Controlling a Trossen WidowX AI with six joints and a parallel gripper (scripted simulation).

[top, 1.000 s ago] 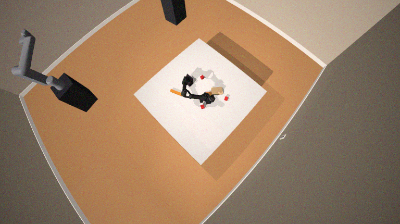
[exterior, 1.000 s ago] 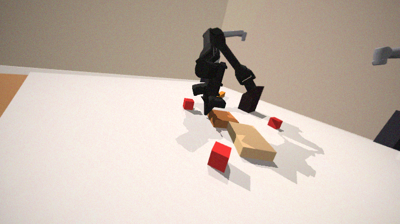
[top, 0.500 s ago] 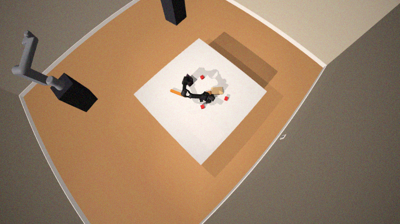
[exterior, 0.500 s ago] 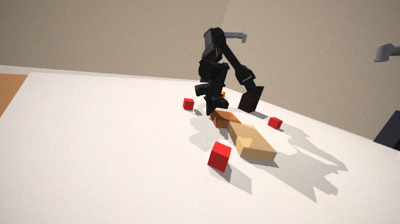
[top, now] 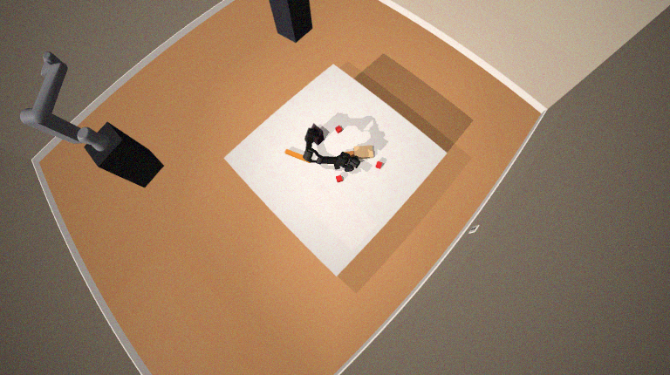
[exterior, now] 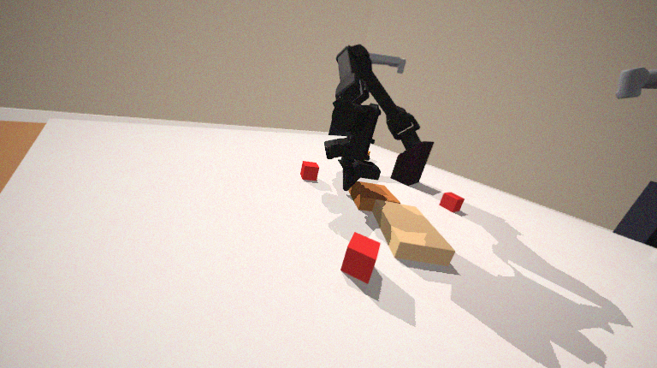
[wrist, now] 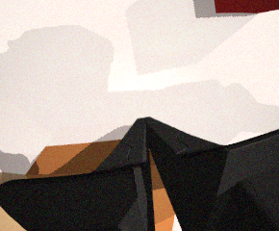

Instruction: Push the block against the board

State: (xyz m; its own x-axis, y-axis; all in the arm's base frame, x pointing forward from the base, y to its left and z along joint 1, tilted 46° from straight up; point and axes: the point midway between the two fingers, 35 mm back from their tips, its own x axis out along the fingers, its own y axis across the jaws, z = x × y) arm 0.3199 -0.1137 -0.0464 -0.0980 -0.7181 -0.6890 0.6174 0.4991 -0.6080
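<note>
Right now my gripper tip is 7 cm to the right of the orange square block, 3 cm past it and 1 cm below it. Also, from my gripper tip: tan board (18 cm to the left, 4 cm ahead, 1 cm above); then orange strip (35 cm behind, 16 cm to the right, 1 cm above).
</note>
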